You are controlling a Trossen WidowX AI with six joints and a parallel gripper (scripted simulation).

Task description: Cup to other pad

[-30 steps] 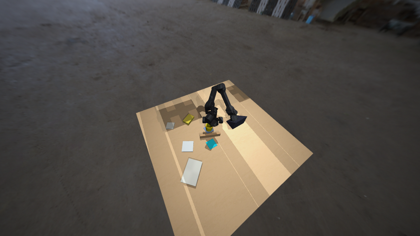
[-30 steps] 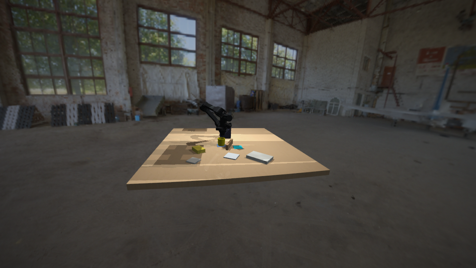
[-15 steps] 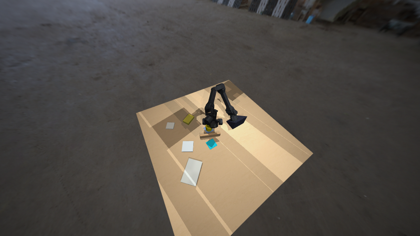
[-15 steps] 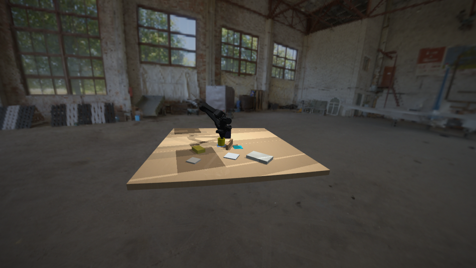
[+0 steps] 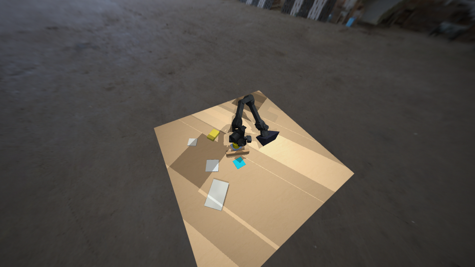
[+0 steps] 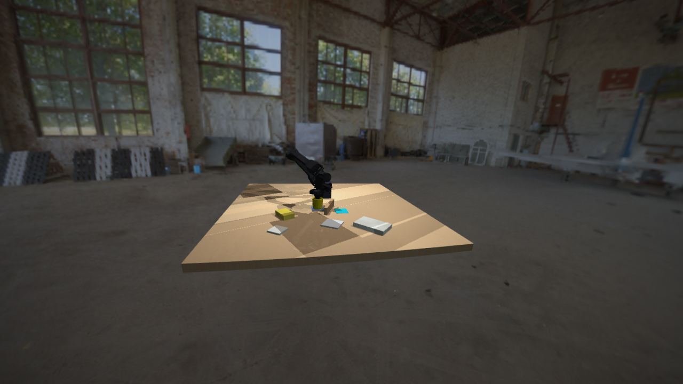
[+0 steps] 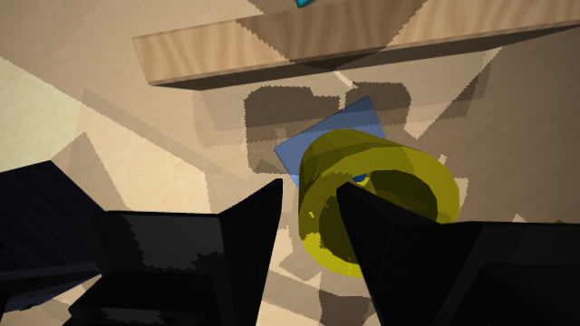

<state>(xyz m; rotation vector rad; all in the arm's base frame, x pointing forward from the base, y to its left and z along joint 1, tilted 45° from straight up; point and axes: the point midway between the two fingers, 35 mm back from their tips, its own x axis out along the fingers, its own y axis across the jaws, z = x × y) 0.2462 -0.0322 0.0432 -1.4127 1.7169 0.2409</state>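
Right now my gripper tip is 2 cm short of the yellow cup, 2 cm to the left of it and 1 cm above it. Round my gripper tip: blue marble 3 cm ahead, 2 cm to the right, 2 cm below; wooden bar 5 cm ahead, 6 cm to the left, 3 cm below; pale blue pad 2 cm ahead, 2 cm to the right, 5 cm below.
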